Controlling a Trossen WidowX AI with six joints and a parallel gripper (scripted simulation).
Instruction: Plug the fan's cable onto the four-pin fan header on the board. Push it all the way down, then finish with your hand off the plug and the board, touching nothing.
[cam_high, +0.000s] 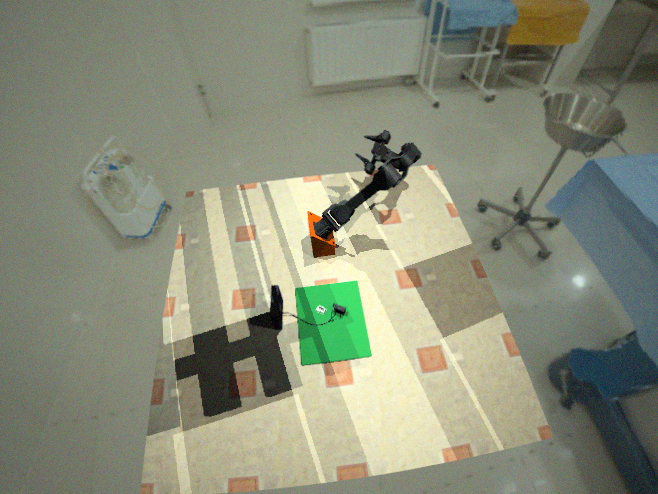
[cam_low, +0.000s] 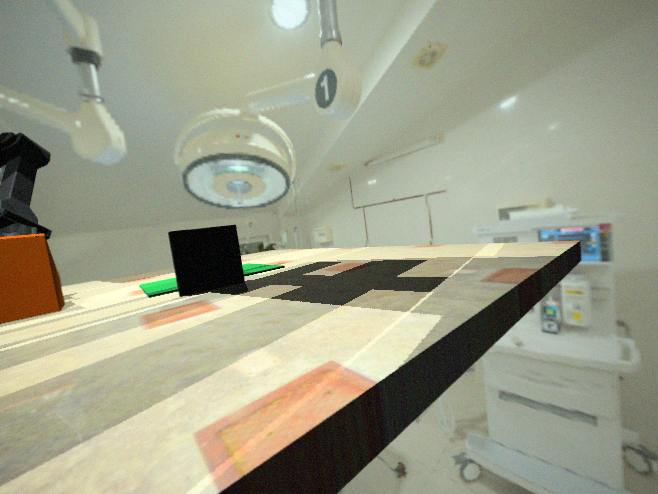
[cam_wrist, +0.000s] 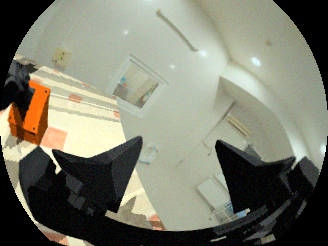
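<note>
Now: the cable plug 60 cm ahead of my gripper tip, 25 cm below it and 21 cm to the right of it. Also, from my gripper tip: white four-pin header 58 cm ahead, 28 cm to the right, 27 cm below; then green board 63 cm ahead, 29 cm below, 25 cm to the right; then black fan 57 cm ahead, 42 cm to the right, 21 cm below.
</note>
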